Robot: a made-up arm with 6 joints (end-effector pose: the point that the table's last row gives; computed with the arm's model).
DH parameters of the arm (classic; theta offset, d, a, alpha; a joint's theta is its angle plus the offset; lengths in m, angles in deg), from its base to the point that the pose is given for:
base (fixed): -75.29 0 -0.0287 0
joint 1: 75.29 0.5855 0.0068 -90
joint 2: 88.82 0 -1.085 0
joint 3: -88.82 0.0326 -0.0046 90
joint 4: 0 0.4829 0.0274 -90
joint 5: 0 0 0.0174 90
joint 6: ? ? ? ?
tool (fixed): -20.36 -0.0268 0 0
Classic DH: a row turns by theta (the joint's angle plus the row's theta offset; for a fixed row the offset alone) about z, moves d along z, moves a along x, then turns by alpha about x.
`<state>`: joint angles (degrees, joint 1 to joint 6).
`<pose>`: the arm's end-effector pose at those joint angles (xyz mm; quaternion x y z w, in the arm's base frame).
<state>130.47 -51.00 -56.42 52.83 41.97 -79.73</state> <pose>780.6 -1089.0 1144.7 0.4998 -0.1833 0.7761 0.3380</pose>
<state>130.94 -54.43 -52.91 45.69 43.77 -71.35</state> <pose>820.4 -1108.6 1102.0 0.4675 -0.1504 0.8059 0.3307</pose>
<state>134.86 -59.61 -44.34 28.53 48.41 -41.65</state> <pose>952.6 -1078.8 1065.2 0.3173 -0.0668 0.9201 0.2195</pose>
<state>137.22 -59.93 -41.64 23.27 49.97 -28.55</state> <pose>1007.4 -1037.4 1084.6 0.2421 -0.0416 0.9591 0.1407</pose>
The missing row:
joint 6: 58.43 0.1012 0.013 40
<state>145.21 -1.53 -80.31 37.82 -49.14 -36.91</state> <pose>461.2 -343.6 1716.2 -0.6285 0.2038 -0.6446 0.3846</pose>
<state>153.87 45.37 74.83 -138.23 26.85 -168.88</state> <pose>-1144.6 600.8 1163.2 0.4545 -0.8124 -0.3121 0.1896</pose>
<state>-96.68 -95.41 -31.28 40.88 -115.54 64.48</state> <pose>161.3 1421.9 164.5 0.9371 -0.2010 -0.1557 0.2393</pose>
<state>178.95 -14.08 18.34 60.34 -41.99 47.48</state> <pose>256.5 11.3 2173.7 0.0028 0.0568 -0.3328 0.9413</pose>
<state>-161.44 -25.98 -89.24 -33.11 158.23 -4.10</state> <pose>828.5 282.9 1420.5 0.5730 -0.3841 -0.5498 0.4710</pose>
